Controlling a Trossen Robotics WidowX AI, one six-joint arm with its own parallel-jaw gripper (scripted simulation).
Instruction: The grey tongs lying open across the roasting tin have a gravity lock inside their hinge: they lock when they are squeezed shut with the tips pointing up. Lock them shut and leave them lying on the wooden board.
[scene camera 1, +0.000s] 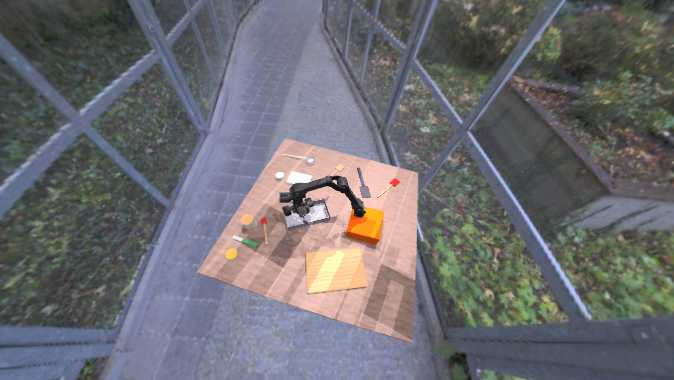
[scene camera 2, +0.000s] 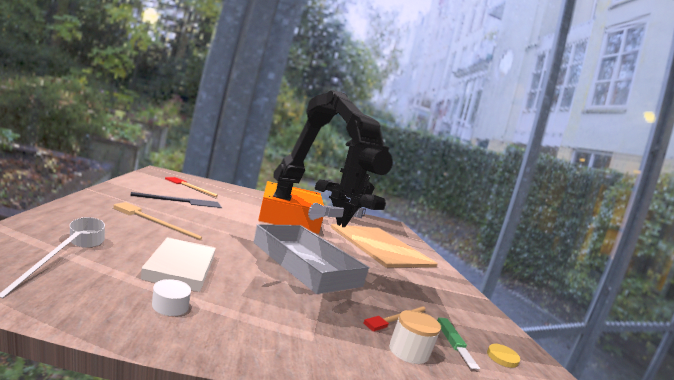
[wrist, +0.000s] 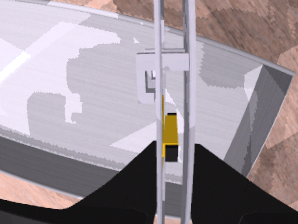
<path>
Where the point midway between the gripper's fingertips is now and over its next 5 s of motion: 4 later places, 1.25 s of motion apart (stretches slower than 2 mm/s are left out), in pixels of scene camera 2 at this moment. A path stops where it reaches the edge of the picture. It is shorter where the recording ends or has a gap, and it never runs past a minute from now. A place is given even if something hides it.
My gripper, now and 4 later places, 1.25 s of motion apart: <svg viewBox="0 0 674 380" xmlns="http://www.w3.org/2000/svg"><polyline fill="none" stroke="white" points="341,226 378,226 392,216 399,219 394,201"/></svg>
</path>
